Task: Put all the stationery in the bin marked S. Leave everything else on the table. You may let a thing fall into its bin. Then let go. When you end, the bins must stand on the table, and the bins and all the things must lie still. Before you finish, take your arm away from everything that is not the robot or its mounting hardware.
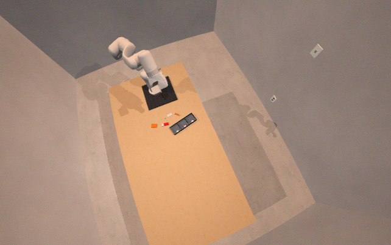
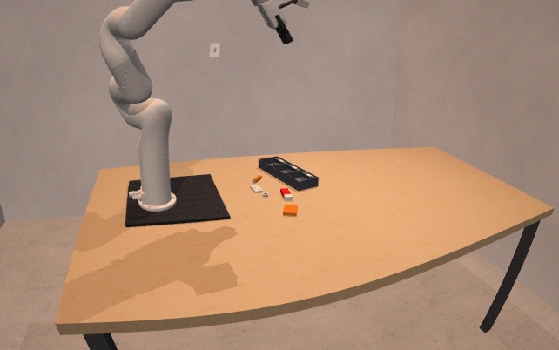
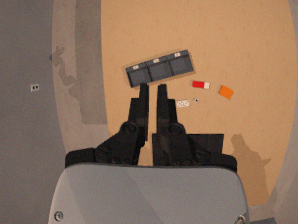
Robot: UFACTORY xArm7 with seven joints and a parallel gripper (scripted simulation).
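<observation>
Right now my hand is 49 cm above the dark bin tray, 6 cm to the right of it and 6 cm short of it. The rest, counted from my hand: white flat piece (50 cm below, 9 cm behind, 3 cm to the right); then orange stick (50 cm below, 6 cm behind, 4 cm to the left); then eraser (50 cm below, 11 cm to the right, 2 cm behind).
</observation>
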